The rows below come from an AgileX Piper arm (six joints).
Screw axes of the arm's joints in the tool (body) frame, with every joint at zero. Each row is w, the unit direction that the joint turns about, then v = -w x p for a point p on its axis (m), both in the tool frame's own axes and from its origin. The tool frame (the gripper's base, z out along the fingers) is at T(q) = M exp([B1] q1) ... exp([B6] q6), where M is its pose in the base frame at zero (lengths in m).
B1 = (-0.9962, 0, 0.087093, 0, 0.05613, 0)
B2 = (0, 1, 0, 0.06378, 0, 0.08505)
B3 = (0, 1, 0, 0.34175, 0, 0.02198)
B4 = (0, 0, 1, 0, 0, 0)
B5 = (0, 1, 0, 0.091, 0, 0)
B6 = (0, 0, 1, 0, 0, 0)
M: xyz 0.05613 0 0.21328 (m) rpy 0 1.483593 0 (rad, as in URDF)
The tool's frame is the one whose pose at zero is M.
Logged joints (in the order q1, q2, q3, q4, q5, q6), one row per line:
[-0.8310, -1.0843, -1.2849, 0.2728, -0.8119, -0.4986]
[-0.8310, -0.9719, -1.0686, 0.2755, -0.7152, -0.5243]
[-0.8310, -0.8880, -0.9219, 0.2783, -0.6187, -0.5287]
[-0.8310, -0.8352, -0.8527, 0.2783, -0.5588, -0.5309]
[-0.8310, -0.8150, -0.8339, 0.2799, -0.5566, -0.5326]
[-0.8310, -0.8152, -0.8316, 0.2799, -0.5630, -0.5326]
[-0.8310, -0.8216, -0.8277, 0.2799, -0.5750, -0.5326]
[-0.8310, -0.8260, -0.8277, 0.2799, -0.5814, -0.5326]
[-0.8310, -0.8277, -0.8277, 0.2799, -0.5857, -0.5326]
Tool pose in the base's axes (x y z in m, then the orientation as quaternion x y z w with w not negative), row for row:
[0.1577, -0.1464, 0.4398, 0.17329, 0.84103, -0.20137, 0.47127]
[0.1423, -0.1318, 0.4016, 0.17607, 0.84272, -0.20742, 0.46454]
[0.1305, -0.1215, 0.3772, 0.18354, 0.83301, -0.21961, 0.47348]
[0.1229, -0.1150, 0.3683, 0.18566, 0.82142, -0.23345, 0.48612]
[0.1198, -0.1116, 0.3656, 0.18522, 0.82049, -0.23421, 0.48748]
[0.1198, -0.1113, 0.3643, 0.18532, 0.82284, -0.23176, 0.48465]
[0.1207, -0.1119, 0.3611, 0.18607, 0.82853, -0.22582, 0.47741]
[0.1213, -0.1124, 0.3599, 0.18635, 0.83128, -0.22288, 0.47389]
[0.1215, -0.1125, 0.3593, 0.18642, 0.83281, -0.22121, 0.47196]
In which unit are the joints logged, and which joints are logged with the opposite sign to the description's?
The joints are logged in radians. Opposite sign: q2, q5.
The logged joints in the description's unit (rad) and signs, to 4 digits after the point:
[-0.8310, 1.0843, -1.2849, 0.2728, 0.8119, -0.4986]
[-0.8310, 0.9719, -1.0686, 0.2755, 0.7152, -0.5243]
[-0.8310, 0.8880, -0.9219, 0.2783, 0.6187, -0.5287]
[-0.8310, 0.8352, -0.8527, 0.2783, 0.5588, -0.5309]
[-0.8310, 0.8150, -0.8339, 0.2799, 0.5566, -0.5326]
[-0.8310, 0.8152, -0.8316, 0.2799, 0.5630, -0.5326]
[-0.8310, 0.8216, -0.8277, 0.2799, 0.5750, -0.5326]
[-0.8310, 0.8260, -0.8277, 0.2799, 0.5814, -0.5326]
[-0.8310, 0.8277, -0.8277, 0.2799, 0.5857, -0.5326]

